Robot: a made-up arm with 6 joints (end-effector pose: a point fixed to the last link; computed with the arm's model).
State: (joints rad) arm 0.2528 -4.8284 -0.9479 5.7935 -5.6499 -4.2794
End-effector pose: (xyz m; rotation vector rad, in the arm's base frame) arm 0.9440 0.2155 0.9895 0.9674 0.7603 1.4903
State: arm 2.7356 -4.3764 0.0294 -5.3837 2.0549 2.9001
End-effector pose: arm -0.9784 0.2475 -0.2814 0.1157 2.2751 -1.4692
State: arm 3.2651 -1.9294 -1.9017 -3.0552 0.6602 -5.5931
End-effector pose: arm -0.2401 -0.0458 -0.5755 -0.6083 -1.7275 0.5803
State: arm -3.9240 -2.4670 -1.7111 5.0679 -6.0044 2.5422
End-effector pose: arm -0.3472 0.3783 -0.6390 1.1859 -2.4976 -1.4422
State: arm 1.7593 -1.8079 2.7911 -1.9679 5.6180 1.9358
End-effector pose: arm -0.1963 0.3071 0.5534 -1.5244 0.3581 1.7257
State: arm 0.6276 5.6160 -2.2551 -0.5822 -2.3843 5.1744
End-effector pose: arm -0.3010 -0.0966 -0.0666 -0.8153 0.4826 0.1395
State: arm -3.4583 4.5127 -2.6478 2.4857 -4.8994 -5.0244
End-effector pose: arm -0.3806 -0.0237 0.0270 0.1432 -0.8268 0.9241
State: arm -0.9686 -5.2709 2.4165 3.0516 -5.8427 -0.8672
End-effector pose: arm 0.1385 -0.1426 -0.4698 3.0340 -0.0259 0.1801
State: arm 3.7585 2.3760 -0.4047 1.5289 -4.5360 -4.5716
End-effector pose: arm -0.6603 -0.7317 -0.4076 1.6435 -1.2722 2.1281
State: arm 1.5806 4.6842 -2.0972 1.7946 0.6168 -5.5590
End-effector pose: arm -0.1348 0.0491 -0.5679 -0.8431 -2.1163 -0.3988
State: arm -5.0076 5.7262 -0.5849 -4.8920 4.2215 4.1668
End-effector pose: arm -0.1112 -0.8488 0.8227 2.0151 1.0496 1.4826
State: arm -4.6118 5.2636 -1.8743 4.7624 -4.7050 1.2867
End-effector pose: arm 0.2223 -0.5523 -0.2869 -1.5820 0.8493 -1.5640
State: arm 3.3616 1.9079 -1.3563 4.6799 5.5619 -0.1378
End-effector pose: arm -0.8361 -0.3435 0.8075 0.3173 -0.9703 1.6961
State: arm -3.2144 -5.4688 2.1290 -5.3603 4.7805 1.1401
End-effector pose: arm -0.5764 0.1691 -0.2163 0.8338 -1.8443 -2.1073
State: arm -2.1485 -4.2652 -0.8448 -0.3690 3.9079 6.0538
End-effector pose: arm -0.4373 -0.8064 0.3559 -1.4558 -0.4481 -1.9255
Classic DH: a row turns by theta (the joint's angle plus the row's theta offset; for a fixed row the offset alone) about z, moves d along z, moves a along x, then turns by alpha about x. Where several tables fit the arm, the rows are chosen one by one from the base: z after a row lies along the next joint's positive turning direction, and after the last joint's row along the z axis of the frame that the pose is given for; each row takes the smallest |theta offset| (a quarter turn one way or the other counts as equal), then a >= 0, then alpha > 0; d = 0 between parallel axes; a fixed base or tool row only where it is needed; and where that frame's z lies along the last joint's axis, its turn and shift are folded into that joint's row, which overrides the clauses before.
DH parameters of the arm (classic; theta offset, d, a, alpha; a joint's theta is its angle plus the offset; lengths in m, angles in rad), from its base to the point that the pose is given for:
joint 1: 0 0.199 0 -1.5708
joint 2: -1.5708 0 0.446 0
joint 3: 1.5708 0.026 0 1.5708
joint 4: 0 0.746 0 -1.5708
joint 5: 0 0 0 1.5708
joint 6: 0 0.192 0 0

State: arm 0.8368 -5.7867 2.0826 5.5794 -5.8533 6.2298
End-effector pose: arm 0.4557 0.4667 -0.2201 -1.9777 2.0889 -0.3738
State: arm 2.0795 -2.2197 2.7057 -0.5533 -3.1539 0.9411
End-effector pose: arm 0.0245 -0.0948 0.4184 -0.8540 2.8271 -0.6970
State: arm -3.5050 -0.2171 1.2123 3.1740 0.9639 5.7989
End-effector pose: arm -0.5082 0.1709 1.2324 -0.0257 -0.0338 -0.8295
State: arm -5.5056 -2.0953 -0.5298 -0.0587 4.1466 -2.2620
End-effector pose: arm -0.4260 -0.3696 -0.6634 -1.6281 0.0663 -1.1074
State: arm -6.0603 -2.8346 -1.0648 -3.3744 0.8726 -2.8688
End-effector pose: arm 0.5395 0.1837 -0.7593 -0.2204 1.5236 0.4095
